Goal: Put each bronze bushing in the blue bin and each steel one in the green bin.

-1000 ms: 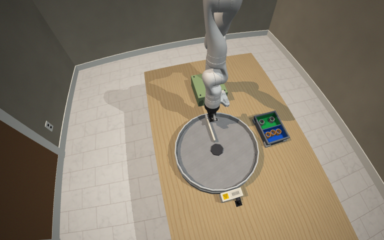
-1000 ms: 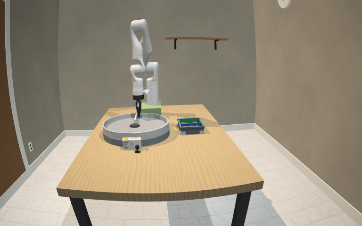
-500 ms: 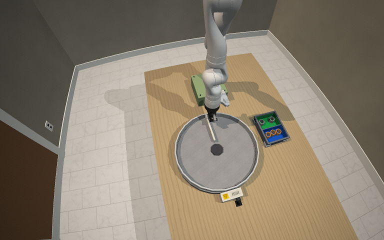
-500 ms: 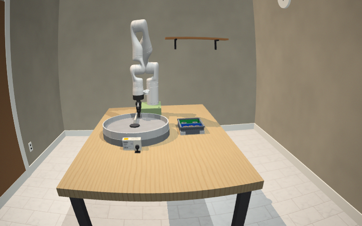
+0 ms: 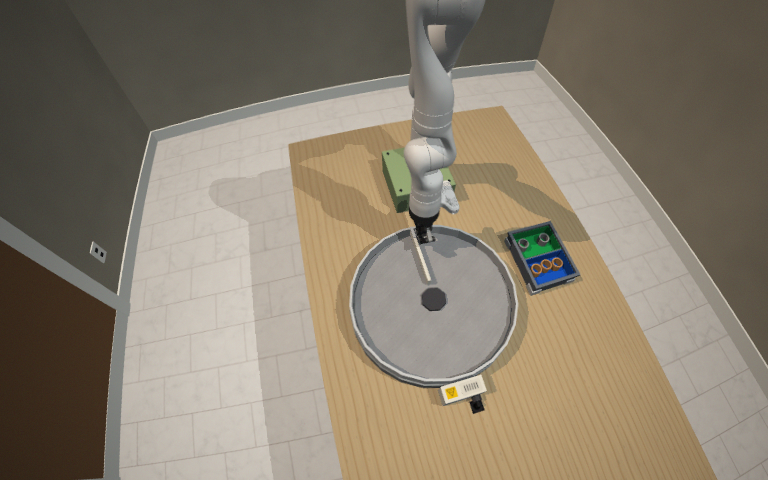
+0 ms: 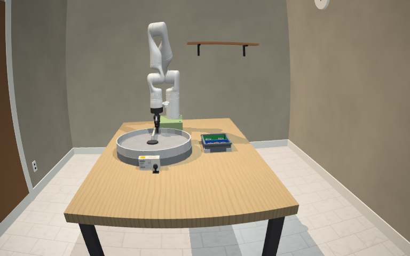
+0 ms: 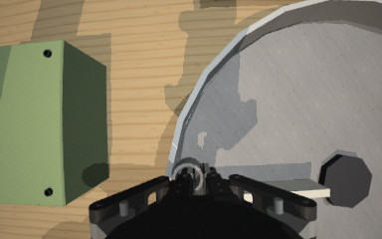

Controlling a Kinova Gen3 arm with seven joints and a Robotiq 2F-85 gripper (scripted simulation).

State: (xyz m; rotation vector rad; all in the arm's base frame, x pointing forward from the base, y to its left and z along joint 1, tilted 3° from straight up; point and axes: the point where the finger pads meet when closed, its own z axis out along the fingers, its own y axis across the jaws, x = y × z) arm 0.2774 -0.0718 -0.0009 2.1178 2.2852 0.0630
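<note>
Now: the blue bin 100 mm ahead of my hand, 340 mm to the left of it and 50 mm below it. Also, from my hand: turntable (180 mm ahead, 10 mm to the right, 20 mm below).
</note>
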